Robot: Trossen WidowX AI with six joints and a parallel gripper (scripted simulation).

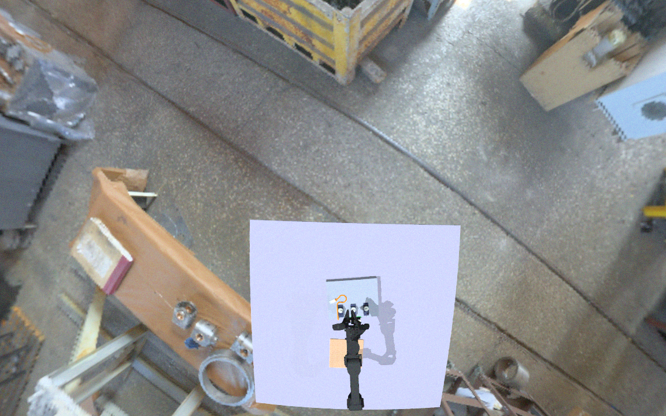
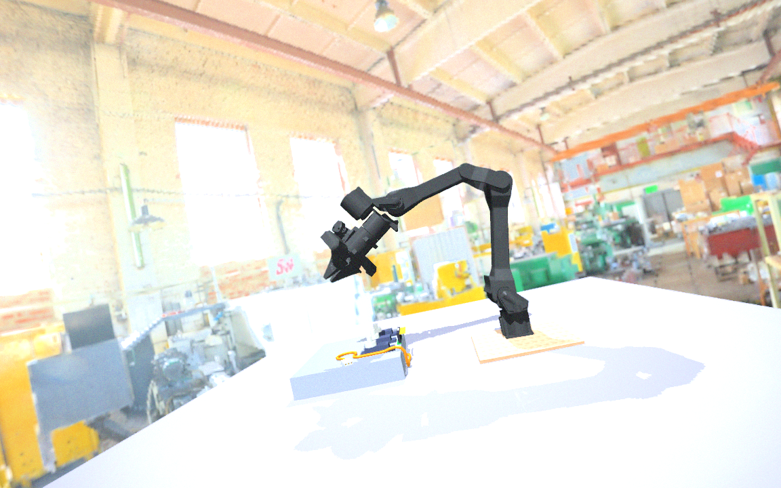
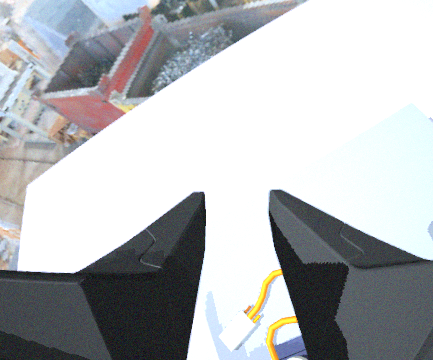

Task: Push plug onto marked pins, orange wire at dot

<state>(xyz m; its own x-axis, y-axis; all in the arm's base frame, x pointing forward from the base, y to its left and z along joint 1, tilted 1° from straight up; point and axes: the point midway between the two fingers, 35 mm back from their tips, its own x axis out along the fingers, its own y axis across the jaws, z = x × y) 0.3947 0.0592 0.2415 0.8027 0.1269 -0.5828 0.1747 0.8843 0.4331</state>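
My gripper tip is now 180 mm above the green mark, 140 mm past it and 50 mm to the left of it. Also, from my gripper tip: pale grey holder: 210 mm below, 20 mm to the right, 20 mm ahead; dark blue servo: 190 mm below, 90 mm behind, 40 mm to the right.
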